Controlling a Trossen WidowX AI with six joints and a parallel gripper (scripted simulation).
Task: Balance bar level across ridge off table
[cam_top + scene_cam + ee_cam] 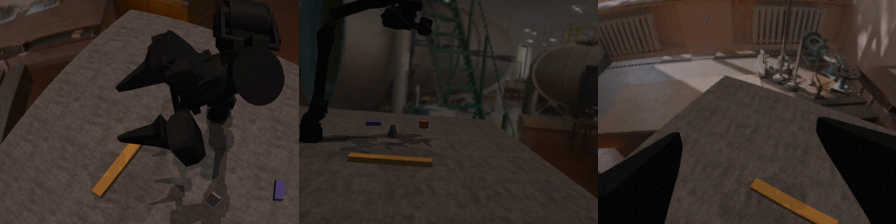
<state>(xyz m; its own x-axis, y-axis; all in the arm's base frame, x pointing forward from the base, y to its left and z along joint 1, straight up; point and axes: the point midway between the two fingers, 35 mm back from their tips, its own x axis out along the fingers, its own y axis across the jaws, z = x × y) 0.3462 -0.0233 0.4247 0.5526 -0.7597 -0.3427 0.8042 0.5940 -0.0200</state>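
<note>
Right now my gripper tip is 6 cm past the orange bar, 13 cm to the left of it and 40 cm above it. From my gripper tip the other things lie so: small purple block (19 cm behind, 36 cm to the left, 40 cm below); small red block (5 cm ahead, 36 cm to the left, 40 cm below).
</note>
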